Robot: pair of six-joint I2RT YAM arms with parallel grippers.
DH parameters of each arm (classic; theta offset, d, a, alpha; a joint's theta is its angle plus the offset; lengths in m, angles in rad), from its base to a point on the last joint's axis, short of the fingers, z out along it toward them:
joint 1: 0 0.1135 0.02 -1.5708
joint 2: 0 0 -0.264 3.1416
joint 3: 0.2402 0 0.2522 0
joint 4: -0.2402 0 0.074 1.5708
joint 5: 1.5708 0 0 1.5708
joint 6: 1.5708 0.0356 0 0
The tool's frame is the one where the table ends.
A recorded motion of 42 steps. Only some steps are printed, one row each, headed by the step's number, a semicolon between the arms.
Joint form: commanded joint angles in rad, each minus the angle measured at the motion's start. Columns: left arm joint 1, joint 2, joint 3, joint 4, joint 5, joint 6; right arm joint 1, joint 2, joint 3, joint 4, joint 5, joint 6.
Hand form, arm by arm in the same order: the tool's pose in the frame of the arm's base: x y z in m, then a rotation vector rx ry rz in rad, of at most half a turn. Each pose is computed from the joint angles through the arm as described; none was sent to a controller.
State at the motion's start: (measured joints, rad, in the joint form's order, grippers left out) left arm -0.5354 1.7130 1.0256 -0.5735 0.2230 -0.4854; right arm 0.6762 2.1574 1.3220 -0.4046 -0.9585 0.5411
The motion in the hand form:
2: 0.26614 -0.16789 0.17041 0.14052 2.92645 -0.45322; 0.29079 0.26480 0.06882 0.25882 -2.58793 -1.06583
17: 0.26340 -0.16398 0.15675 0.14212 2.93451 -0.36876; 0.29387 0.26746 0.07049 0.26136 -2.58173 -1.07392
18: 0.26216 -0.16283 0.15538 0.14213 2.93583 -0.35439; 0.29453 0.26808 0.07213 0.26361 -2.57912 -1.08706
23: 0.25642 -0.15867 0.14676 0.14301 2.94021 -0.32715; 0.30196 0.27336 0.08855 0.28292 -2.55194 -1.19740
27: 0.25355 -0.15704 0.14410 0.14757 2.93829 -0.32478; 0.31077 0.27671 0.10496 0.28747 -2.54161 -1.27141
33: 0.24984 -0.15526 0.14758 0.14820 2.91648 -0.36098; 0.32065 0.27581 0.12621 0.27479 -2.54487 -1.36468
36: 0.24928 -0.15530 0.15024 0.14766 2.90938 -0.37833; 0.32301 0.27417 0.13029 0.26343 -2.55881 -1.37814
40: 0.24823 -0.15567 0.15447 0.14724 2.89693 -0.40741; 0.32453 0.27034 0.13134 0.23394 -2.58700 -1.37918
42: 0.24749 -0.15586 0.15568 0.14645 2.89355 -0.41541; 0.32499 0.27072 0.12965 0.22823 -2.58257 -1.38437
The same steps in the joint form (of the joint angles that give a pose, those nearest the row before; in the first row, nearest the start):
2: -0.0069 -0.0249 0.0090 -0.0387 -0.0406 0.0110; -0.0043 0.0614 -0.0234 -0.0721 0.1303 0.0080
17: -0.0063 -0.0098 -0.0288 -0.0118 -0.0911 0.0219; -0.0043 0.0696 -0.0011 -0.0846 0.1231 0.0071
18: -0.0062 -0.0119 -0.0366 -0.0106 -0.0997 0.0235; -0.0045 0.0666 0.0001 -0.0794 0.1170 0.0098
23: -0.0060 -0.0175 -0.0802 0.0170 -0.1150 0.0268; -0.0087 0.0427 0.0234 -0.0497 0.0632 0.0318
27: -0.0065 -0.0242 -0.1001 0.0310 -0.1169 0.0297; -0.0171 0.0243 0.0581 -0.0425 0.0341 0.0543
33: -0.0061 -0.0548 -0.1226 0.0510 -0.1026 0.0276; -0.0342 -0.0133 0.0755 -0.0046 0.0119 0.1006
36: -0.0062 -0.0650 -0.1235 0.0520 -0.0944 0.0255; -0.0403 -0.0237 0.0737 0.0089 0.0190 0.1142
40: -0.0075 -0.0814 -0.1251 0.0552 -0.0812 0.0210; -0.0487 -0.0362 0.0567 0.0345 0.0402 0.1356
42: -0.0090 -0.0873 -0.1268 0.0562 -0.0779 0.0182; -0.0488 -0.0319 0.0546 0.0463 0.0364 0.1435

